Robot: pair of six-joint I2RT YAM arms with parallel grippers.
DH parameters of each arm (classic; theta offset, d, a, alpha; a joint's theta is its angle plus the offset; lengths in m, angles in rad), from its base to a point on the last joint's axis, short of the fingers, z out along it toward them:
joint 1: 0 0.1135 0.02 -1.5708
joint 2: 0 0 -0.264 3.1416
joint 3: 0.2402 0 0.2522 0
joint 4: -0.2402 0 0.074 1.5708
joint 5: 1.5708 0 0 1.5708
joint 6: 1.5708 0.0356 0 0
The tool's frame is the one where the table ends.
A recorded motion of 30 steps. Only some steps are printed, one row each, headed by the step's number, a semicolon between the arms.
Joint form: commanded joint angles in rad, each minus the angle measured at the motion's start. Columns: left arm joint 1, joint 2, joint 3, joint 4, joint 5, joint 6; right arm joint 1, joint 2, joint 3, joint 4, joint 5, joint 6.
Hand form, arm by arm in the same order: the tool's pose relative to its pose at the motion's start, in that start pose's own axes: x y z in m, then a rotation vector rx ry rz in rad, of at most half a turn. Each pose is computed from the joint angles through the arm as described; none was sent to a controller.
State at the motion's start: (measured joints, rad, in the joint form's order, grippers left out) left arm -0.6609 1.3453 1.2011 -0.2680 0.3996 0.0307; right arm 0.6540 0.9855 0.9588 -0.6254 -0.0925 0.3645
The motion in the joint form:
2: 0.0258 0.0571 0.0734 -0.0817 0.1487 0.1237; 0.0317 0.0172 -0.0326 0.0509 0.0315 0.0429
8: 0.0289 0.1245 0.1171 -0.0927 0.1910 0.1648; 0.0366 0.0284 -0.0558 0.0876 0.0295 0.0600
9: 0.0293 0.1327 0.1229 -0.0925 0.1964 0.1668; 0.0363 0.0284 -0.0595 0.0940 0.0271 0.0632
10: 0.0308 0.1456 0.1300 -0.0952 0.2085 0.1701; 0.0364 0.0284 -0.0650 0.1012 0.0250 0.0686
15: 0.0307 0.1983 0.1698 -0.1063 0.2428 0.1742; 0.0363 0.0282 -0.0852 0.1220 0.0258 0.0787
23: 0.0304 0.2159 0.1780 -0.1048 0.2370 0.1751; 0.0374 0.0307 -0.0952 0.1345 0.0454 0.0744
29: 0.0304 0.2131 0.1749 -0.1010 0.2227 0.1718; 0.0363 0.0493 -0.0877 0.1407 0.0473 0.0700
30: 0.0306 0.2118 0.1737 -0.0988 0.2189 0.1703; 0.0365 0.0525 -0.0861 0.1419 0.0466 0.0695
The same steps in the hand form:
2: -0.0053 0.0065 0.0060 0.1298 0.0413 0.0838; 0.0055 0.0029 0.0113 0.0060 -0.0020 0.0236
8: -0.0057 0.0134 0.0217 0.1732 0.0629 0.1054; 0.0085 0.0023 0.0186 -0.0003 -0.0017 0.0376
9: -0.0059 0.0142 0.0236 0.1785 0.0638 0.1059; 0.0089 0.0022 0.0192 -0.0034 -0.0033 0.0408
10: -0.0054 0.0157 0.0266 0.1901 0.0690 0.1038; 0.0096 0.0019 0.0202 -0.0060 -0.0040 0.0461
15: -0.0063 0.0202 0.0388 0.2266 0.0840 0.0938; 0.0129 0.0003 0.0237 -0.0056 -0.0050 0.0562
23: -0.0052 0.0224 0.0436 0.2220 0.0916 0.0912; 0.0142 -0.0009 0.0260 0.0116 -0.0125 0.0513
29: -0.0052 0.0227 0.0432 0.2074 0.0912 0.0906; 0.0122 -0.0007 0.0297 0.0161 -0.0092 0.0478
30: -0.0053 0.0227 0.0429 0.2032 0.0899 0.0904; 0.0118 -0.0005 0.0303 0.0155 -0.0084 0.0472

